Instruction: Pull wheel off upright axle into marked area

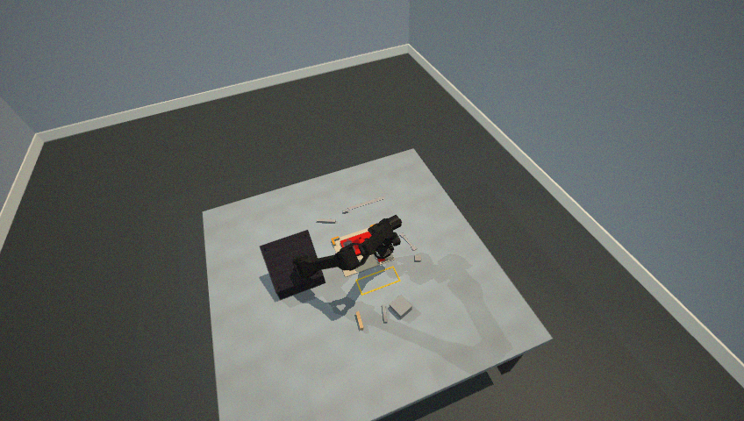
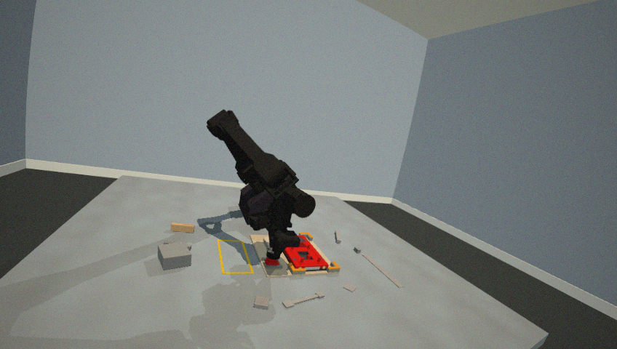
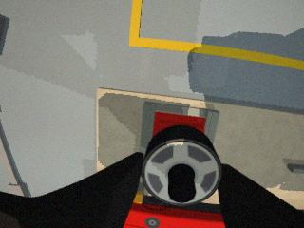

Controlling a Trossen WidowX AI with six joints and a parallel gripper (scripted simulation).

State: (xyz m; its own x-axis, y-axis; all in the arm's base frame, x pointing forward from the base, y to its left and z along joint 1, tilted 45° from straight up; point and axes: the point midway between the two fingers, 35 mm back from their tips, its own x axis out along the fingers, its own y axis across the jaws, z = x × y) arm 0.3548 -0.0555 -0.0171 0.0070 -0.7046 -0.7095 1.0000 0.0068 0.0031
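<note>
The wheel is right at my gripper tip. Round my gripper tip: tan block (20 cm behind, 26 cm to the right, 3 cm below); then black axle (right at my gripper tip); then grey block (1 cm behind, 27 cm to the right, 2 cm below).
</note>
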